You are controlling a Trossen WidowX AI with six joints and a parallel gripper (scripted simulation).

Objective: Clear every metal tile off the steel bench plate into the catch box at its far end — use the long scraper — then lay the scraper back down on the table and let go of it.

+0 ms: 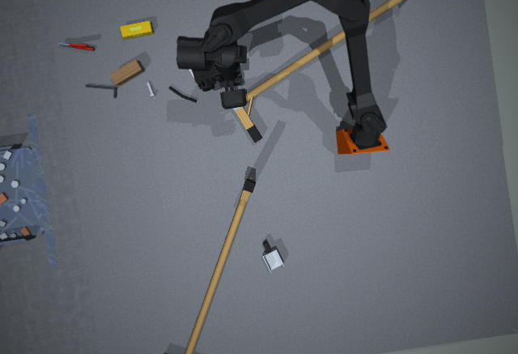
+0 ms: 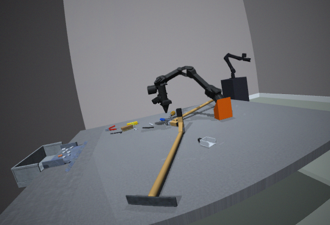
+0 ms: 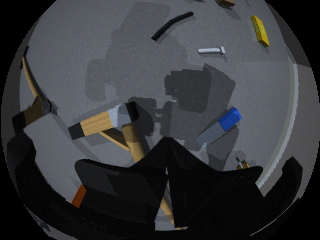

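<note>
Now: gripper tip 16 cm short of the long scraper, 54 cm to the right of it and 1 cm above it. From my gripper tip the other things lie so: yellow screwdriver: 12 cm behind, 22 cm to the right, 6 cm below; then wooden block: 30 cm ahead, 9 cm to the right, 6 cm below; then blue putty knife: 1 cm behind, 10 cm to the right, 7 cm below.
</note>
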